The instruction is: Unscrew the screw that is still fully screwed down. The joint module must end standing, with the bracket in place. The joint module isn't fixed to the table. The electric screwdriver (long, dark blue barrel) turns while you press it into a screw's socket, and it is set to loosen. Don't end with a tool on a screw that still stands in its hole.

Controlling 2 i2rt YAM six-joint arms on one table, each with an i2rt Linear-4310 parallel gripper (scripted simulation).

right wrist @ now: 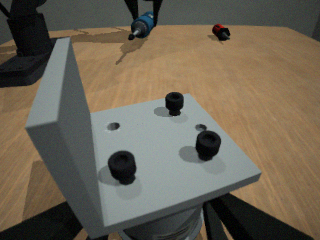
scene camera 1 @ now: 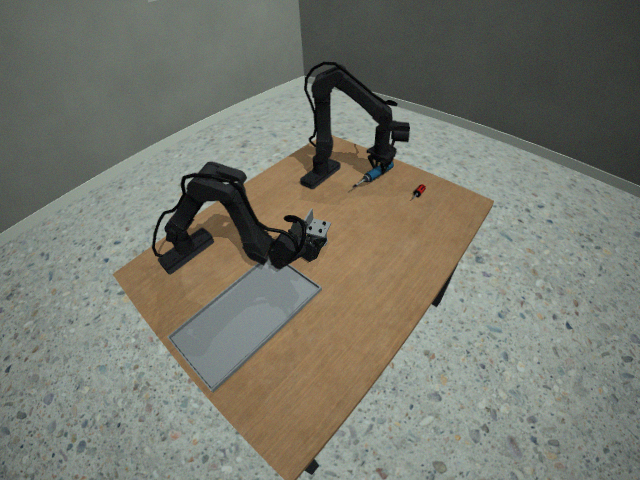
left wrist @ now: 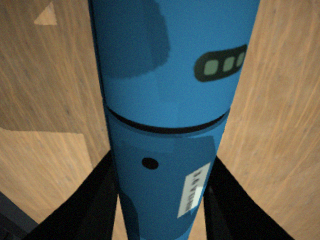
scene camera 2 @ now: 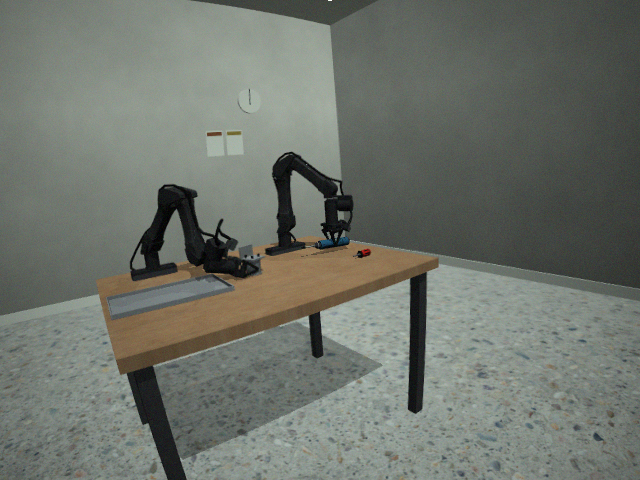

Scene:
A flat grey tray shows in scene camera 1 and in scene camera 2; in the right wrist view it is out of frame, in the left wrist view it is out of frame. The same spot on the flat grey tray: [scene camera 2: 204,286] is [scene camera 1: 278,284].

